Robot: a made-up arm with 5 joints. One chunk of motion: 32 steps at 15 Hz.
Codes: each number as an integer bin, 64 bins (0 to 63) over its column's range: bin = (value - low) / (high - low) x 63, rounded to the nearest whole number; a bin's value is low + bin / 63 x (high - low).
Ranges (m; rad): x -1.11..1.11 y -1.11..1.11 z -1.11..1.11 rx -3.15..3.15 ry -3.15..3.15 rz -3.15..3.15
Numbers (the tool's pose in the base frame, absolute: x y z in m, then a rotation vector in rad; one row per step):
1: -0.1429 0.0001 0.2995 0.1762 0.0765 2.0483
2: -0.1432 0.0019 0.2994 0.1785 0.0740 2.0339
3: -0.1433 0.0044 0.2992 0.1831 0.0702 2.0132
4: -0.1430 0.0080 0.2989 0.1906 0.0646 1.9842
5: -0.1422 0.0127 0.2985 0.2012 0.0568 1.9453
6: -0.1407 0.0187 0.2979 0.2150 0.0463 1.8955
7: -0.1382 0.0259 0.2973 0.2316 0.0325 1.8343
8: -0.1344 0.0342 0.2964 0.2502 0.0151 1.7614
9: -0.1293 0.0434 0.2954 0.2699 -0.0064 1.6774
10: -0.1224 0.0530 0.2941 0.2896 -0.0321 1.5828
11: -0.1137 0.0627 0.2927 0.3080 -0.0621 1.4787
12: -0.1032 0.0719 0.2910 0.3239 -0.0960 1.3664
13: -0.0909 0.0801 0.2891 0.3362 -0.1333 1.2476
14: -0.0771 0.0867 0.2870 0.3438 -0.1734 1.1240
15: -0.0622 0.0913 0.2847 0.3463 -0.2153 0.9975
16: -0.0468 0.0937 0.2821 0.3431 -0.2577 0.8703
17: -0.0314 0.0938 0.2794 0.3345 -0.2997 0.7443
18: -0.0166 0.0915 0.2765 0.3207 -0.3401 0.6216
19: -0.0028 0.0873 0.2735 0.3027 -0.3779 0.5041
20: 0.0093 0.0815 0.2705 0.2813 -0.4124 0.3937
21: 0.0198 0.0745 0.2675 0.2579 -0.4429 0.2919
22: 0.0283 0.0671 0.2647 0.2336 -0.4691 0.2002
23: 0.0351 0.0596 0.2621 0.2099 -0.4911 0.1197
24: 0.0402 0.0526 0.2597 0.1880 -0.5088 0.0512
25: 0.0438 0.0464 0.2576 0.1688 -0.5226 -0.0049
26: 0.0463 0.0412 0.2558 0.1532 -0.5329 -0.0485
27: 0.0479 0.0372 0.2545 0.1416 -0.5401 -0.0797
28: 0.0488 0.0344 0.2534 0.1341 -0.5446 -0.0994
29: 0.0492 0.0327 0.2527 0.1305 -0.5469 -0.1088
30: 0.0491 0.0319 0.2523 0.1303 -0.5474 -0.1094
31: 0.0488 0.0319 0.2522 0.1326 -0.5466 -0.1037
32: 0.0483 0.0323 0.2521 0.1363 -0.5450 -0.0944
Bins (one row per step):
1: 27 32 40 33 32 52
2: 27 32 40 33 32 52
3: 27 32 40 33 32 52
4: 27 32 40 33 32 51
5: 27 32 40 34 32 51
6: 28 32 40 34 32 50
7: 28 32 40 34 32 50
8: 28 32 40 34 32 49
9: 28 33 40 34 31 48
10: 28 33 40 34 31 47
11: 28 33 40 35 31 46
12: 29 34 40 35 31 45
13: 29 34 40 35 30 44
14: 29 34 40 35 30 43
15: 30 34 40 35 29 41
16: 30 34 40 35 29 40
17: 31 34 39 35 29 39
18: 31 34 39 35 28 38
19: 31 34 39 35 28 37
20: 32 34 39 34 27 35
21: 32 34 39 34 27 34
22: 32 33 39 34 27 34
23: 32 33 39 34 27 33
24: 33 33 39 33 26 32
25: 33 33 39 33 26 31
26: 33 33 39 33 26 31
27: 33 33 39 33 26 31
28: 33 32 39 33 26 31
29: 33 32 39 33 26 30
30: 33 32 39 33 26 30
31: 33 32 39 33 26 30
32: 33 32 39 33 26 31

